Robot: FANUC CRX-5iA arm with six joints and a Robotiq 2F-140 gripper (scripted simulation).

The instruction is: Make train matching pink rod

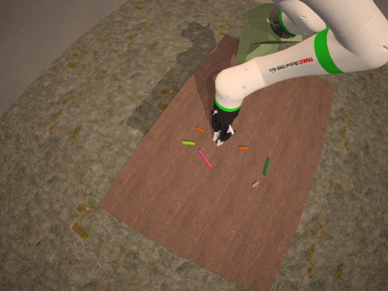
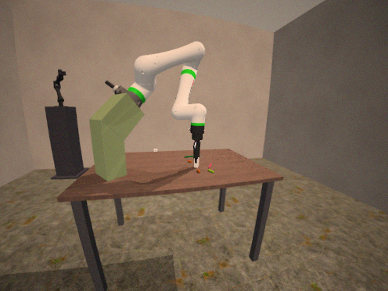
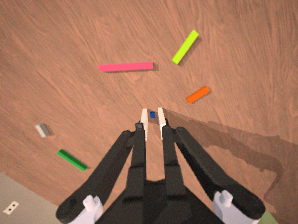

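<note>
The blue rod is 30 mm below my hand. Round my hand: lime rod 80 mm ahead, 100 mm to the right, 30 mm below; then green rod 10 mm behind, 240 mm to the left, 30 mm below; then pink rod 100 mm ahead, 30 mm below.
</note>
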